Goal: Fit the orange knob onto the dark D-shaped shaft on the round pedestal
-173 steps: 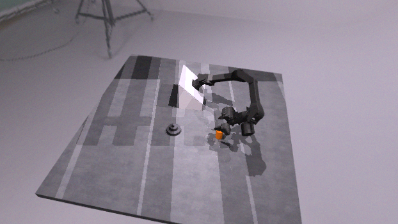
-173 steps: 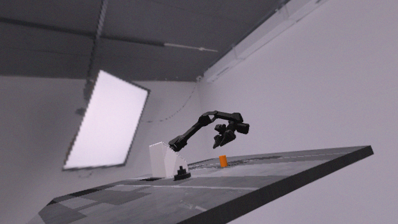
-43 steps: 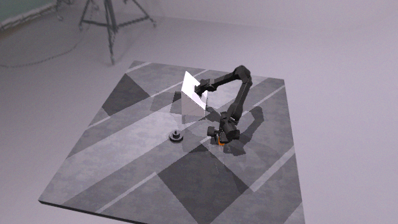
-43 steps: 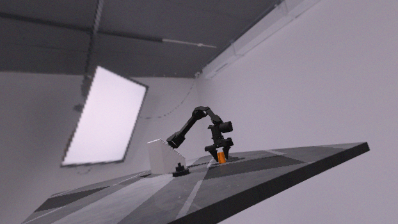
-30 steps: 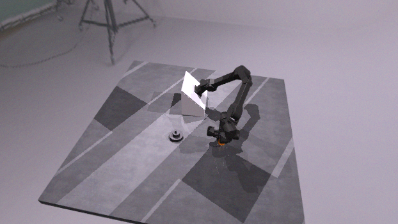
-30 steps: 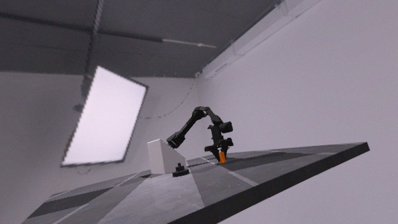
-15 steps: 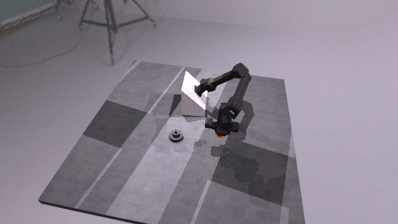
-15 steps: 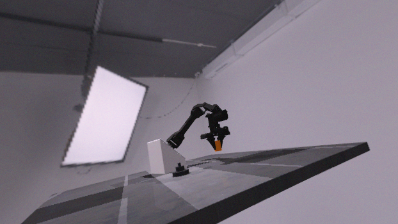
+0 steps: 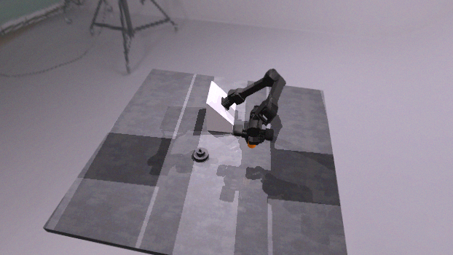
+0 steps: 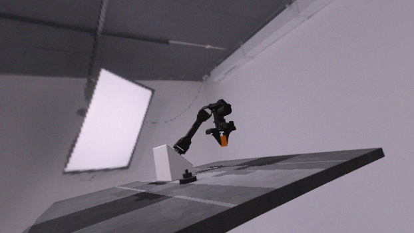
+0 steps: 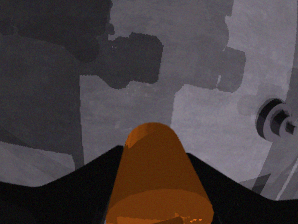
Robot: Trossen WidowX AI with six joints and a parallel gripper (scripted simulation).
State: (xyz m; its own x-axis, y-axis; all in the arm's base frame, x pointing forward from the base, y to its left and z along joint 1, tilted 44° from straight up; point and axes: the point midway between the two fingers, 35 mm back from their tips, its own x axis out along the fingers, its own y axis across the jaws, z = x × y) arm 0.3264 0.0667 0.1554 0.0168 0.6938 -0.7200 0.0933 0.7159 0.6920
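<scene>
Now: the dark pedestal 2 cm behind my gripper tip, 26 cm to the right of it and 11 cm below it. The rest, counted from my gripper tip: orange knob 2 cm above.
</scene>
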